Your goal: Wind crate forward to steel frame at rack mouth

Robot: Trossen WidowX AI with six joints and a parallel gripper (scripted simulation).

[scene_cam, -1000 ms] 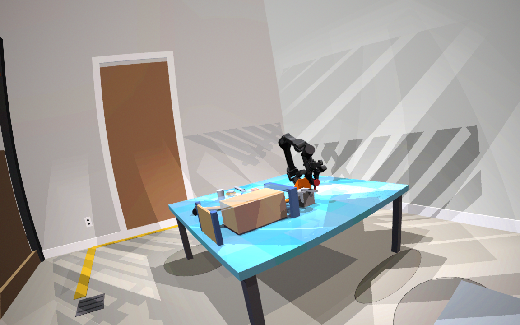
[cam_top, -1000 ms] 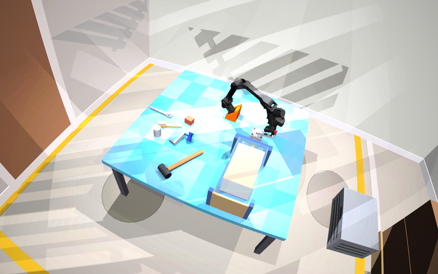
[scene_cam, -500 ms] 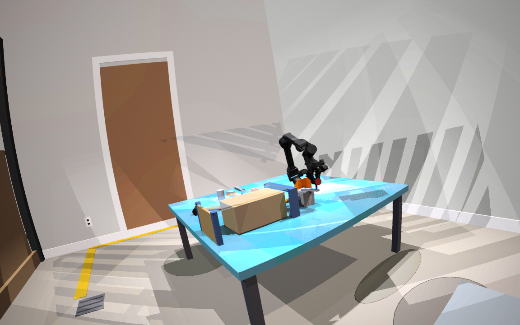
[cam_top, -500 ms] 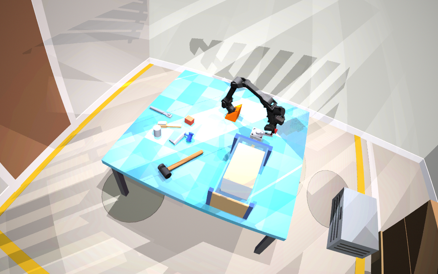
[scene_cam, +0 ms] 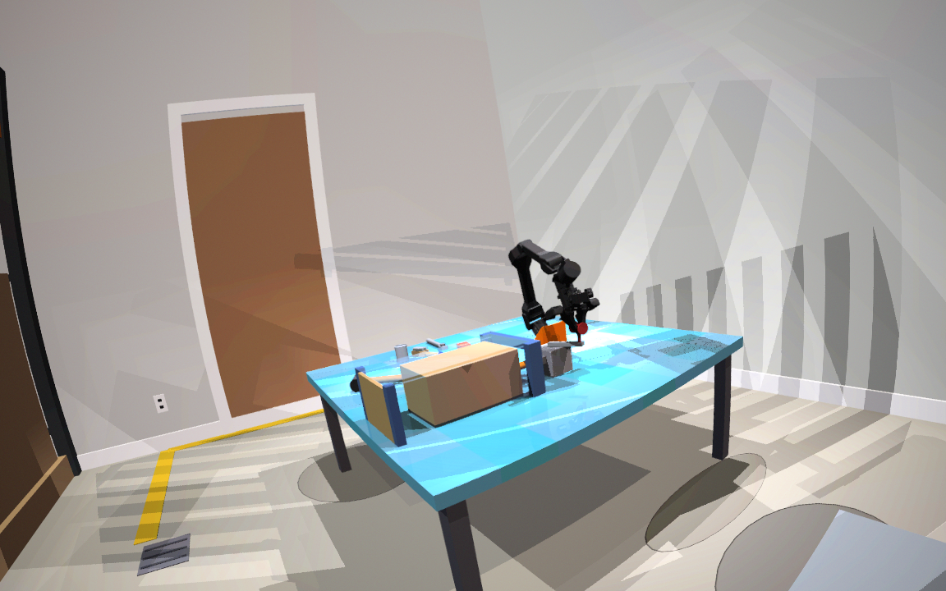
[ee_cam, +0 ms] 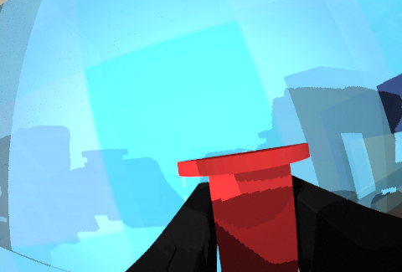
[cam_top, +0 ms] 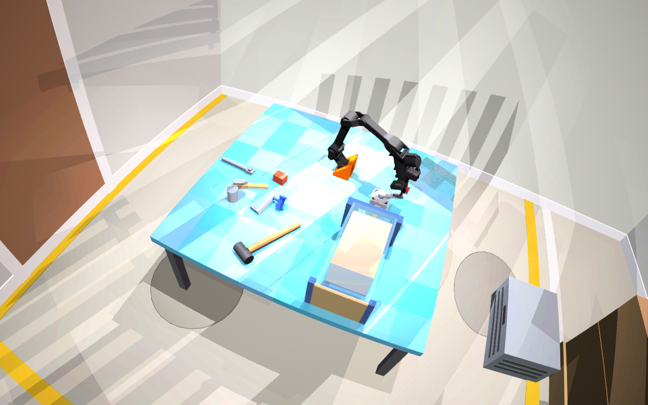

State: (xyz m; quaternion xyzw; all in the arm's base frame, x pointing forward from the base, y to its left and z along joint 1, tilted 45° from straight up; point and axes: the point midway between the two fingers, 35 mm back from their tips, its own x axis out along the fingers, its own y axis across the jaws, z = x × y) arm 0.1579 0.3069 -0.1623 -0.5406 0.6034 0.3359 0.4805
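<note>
My gripper tip is 1 cm short of the winch handle, 5 cm to the left of it and 3 cm above it. Also, from my gripper tip: clear-panelled cubby 44 cm ahead, 13 cm to the right, 2 cm below; red knob 1 cm to the right; grey winch 2 cm ahead, 11 cm to the right, 10 cm below.
</note>
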